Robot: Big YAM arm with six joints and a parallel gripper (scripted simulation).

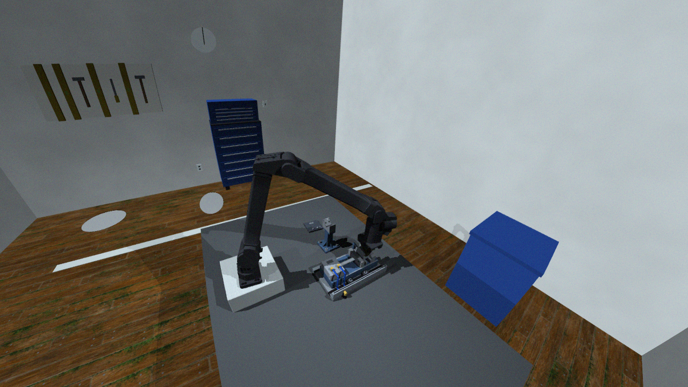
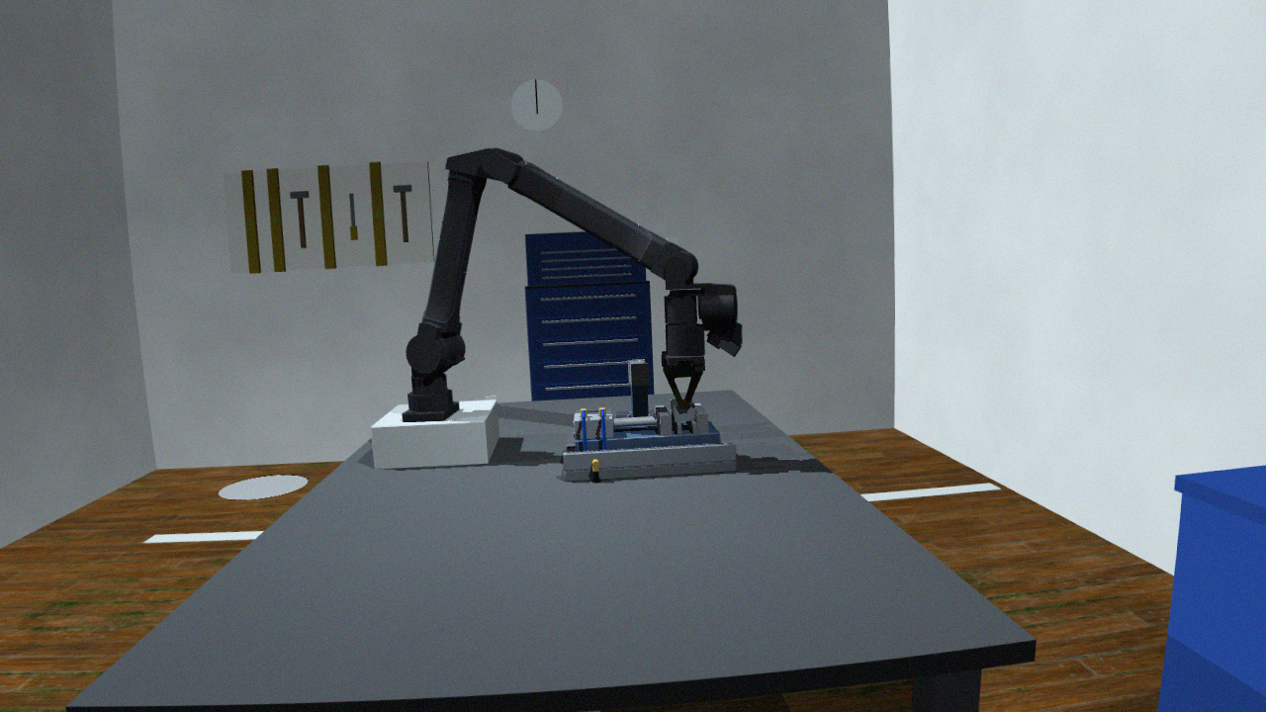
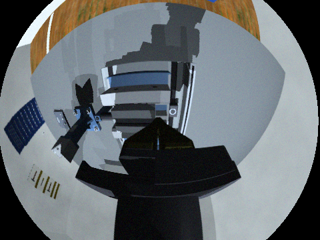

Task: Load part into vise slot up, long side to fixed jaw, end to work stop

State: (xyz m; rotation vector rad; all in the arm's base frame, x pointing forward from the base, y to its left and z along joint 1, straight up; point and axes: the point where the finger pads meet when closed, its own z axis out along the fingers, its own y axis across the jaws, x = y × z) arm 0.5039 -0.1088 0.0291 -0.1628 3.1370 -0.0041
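Now: the part 30 mm to the left of my hand and 10 mm below it. From my hand the other things lie so: air cylinder 170 mm behind, 30 mm below, 20 mm to the left; then vise 70 mm below, 70 mm behind, 30 mm to the left.
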